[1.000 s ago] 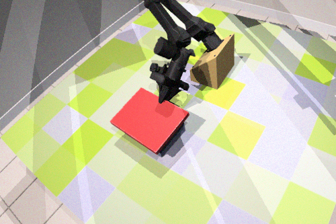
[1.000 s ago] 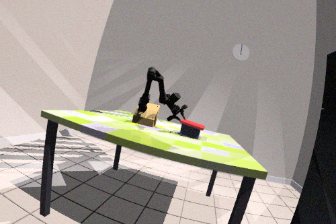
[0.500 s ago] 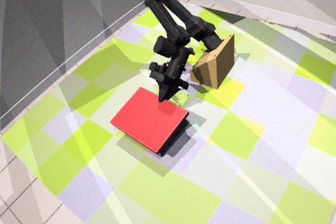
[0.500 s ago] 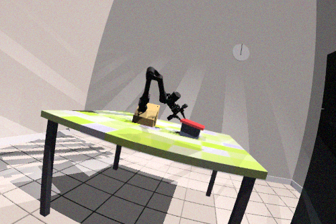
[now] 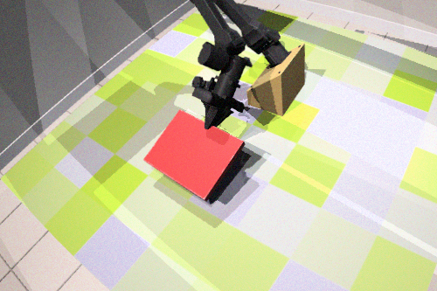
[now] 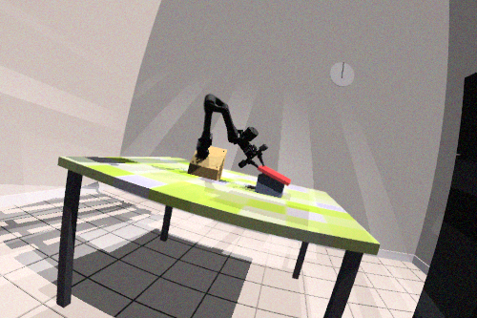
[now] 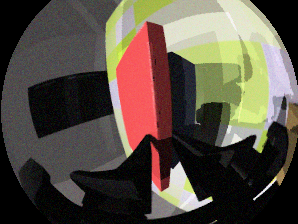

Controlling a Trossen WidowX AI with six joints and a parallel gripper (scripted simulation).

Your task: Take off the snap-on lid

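Right now the flat red lid is 8 cm ahead of my gripper tip and 2 cm below it. The rest, counted from my gripper tip: box 7 cm ahead, 8 cm below.
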